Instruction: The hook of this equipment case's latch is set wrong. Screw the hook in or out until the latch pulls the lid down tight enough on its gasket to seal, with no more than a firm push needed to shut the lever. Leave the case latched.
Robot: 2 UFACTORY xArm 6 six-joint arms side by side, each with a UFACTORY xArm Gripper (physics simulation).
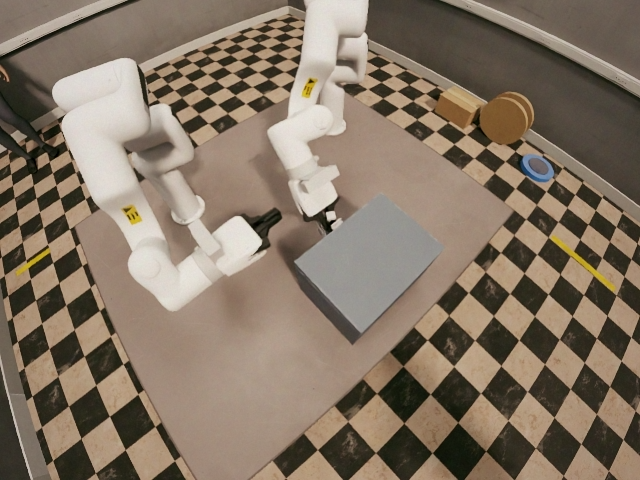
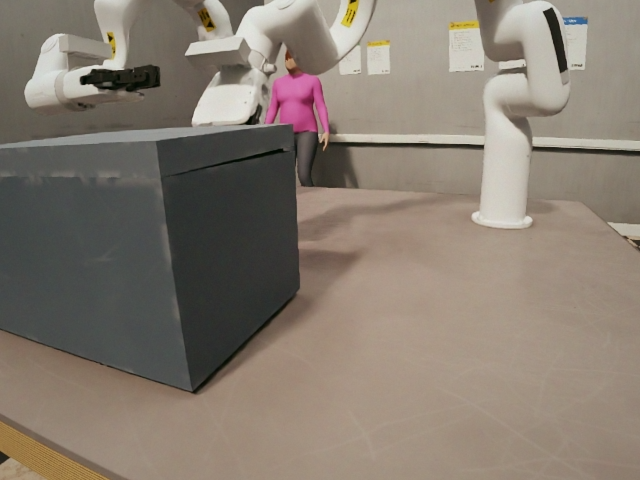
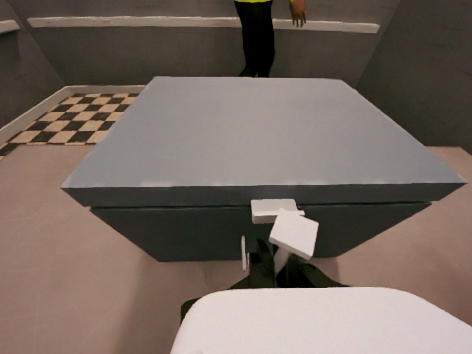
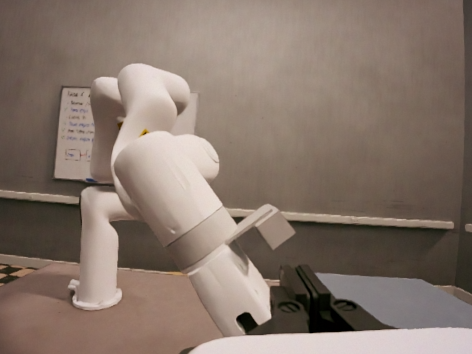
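Seen in the pictures: left gripper, between the fingertips: (image 1: 332, 229) (image 3: 267, 255); right gripper, between the fingertips: (image 1: 279, 212) (image 2: 156, 75) (image 4: 292, 289); left arm's base, origin of its link: (image 2: 501, 221) (image 4: 97, 299); right arm's base, origin of its link: (image 1: 188, 210).
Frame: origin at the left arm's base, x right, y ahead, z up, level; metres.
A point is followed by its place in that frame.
The blue-grey equipment case (image 1: 369, 263) {x 0.372, y 0.637, z 0.208 m} (image 2: 227, 258) {x 0.196, y 0.648, z 0.099 m} (image 3: 255, 130) {x 0.347, y 0.582, z 0.209 m} (image 4: 390, 300) {x 0.294, y 0.610, z 0.208 m} stands with its lid down; a thin dark seam shows under the lid's edge. A white catch block (image 3: 267, 209) {x 0.357, y 0.505, z 0.193 m} (image 1: 337, 224) {x 0.362, y 0.503, z 0.194 m} sits on the lid's front. The hook's white square head (image 3: 295, 234) {x 0.368, y 0.479, z 0.216 m} (image 1: 330, 214) {x 0.368, y 0.480, z 0.216 m} stands out from the catch, tilted, on a thin shank. My left gripper (image 3: 267, 255) {x 0.365, y 0.486, z 0.146 m} (image 1: 326, 224) {x 0.365, y 0.486, z 0.146 m} is low at the latch, its fingers narrowly apart and seemingly shut on the lever, which is mostly hidden. My right gripper (image 1: 277, 213) {x 0.487, y 0.449, z 0.292 m} (image 2: 155, 75) {x 0.487, y 0.449, z 0.292 m} (image 4: 292, 289) {x 0.487, y 0.449, z 0.292 m} is shut and empty, above the table, left of the case.
A thin upright white piece (image 3: 243, 252) {x 0.344, y 0.495, z 0.116 m} shows left of the left fingers. The table top (image 1: 206, 392) {x 0.888, y 0.629, z 0.000 m} (image 2: 439, 335) {x 0.030, y 0.530, z 0.000 m} (image 3: 60, 250) {x 0.031, y 0.500, z 0.000 m} carries both arm bases. Cardboard pieces (image 1: 457, 107) and a blue disc (image 1: 526, 167) lie on the floor. A person in pink (image 2: 297, 103) stands beyond the table.
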